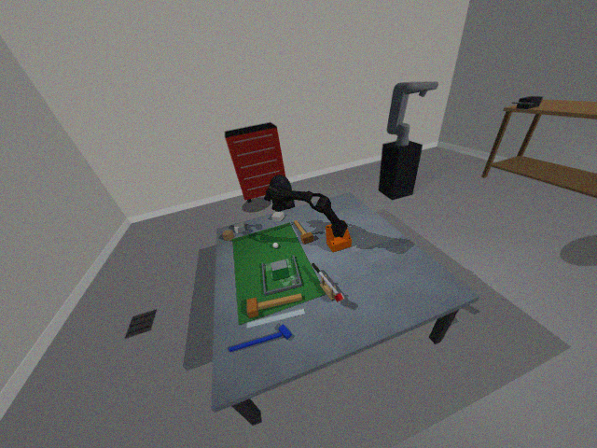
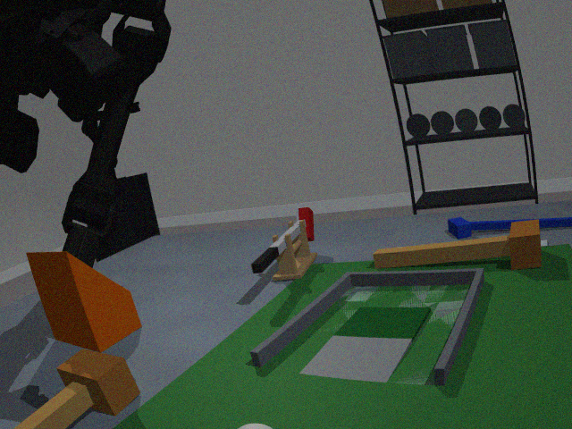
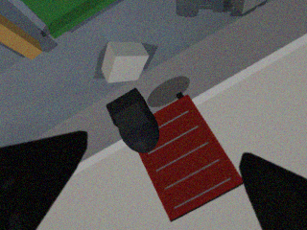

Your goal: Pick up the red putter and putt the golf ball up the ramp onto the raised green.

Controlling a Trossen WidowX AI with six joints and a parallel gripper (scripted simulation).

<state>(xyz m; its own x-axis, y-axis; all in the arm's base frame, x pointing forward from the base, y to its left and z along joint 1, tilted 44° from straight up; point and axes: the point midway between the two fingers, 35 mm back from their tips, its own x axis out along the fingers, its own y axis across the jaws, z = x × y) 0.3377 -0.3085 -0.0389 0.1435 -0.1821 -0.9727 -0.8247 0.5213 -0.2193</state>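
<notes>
Right now my gripper tip is 59 cm to the right of the red putter, 23 cm above it and 13 cm past it. The rest, counted from my gripper tip: white golf ball (27 cm below, 13 cm to the left, 8 cm ahead); then blue mallet (76 cm to the left, 28 cm below, 26 cm ahead).
</notes>
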